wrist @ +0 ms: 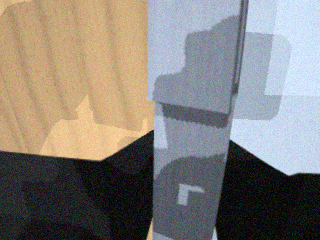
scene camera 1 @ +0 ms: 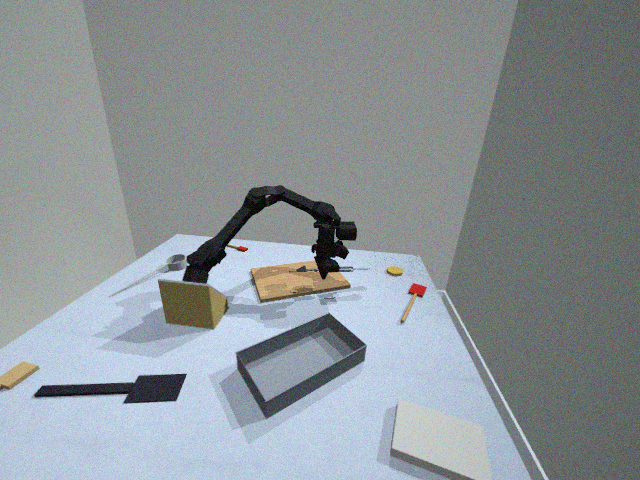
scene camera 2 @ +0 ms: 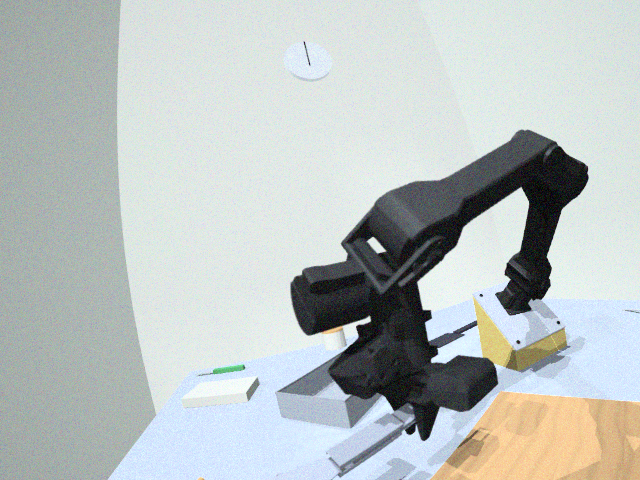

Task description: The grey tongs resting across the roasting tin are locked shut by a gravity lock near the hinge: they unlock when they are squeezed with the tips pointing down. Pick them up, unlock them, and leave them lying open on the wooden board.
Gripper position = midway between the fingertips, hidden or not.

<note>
In view: the gripper (scene camera 2: 418, 436), a pale slab (scene camera 2: 239, 390), a wooden board (scene camera 2: 517, 428) and a roasting tin (scene camera 1: 278, 371).
The gripper is seen too in the wrist view (wrist: 186, 137) and in scene camera 1 (scene camera 1: 322, 277). The wooden board shows as well in the wrist view (wrist: 80, 80) and in scene camera 1 (scene camera 1: 275, 282). The wrist view misses the pale slab: it is out of frame.
</note>
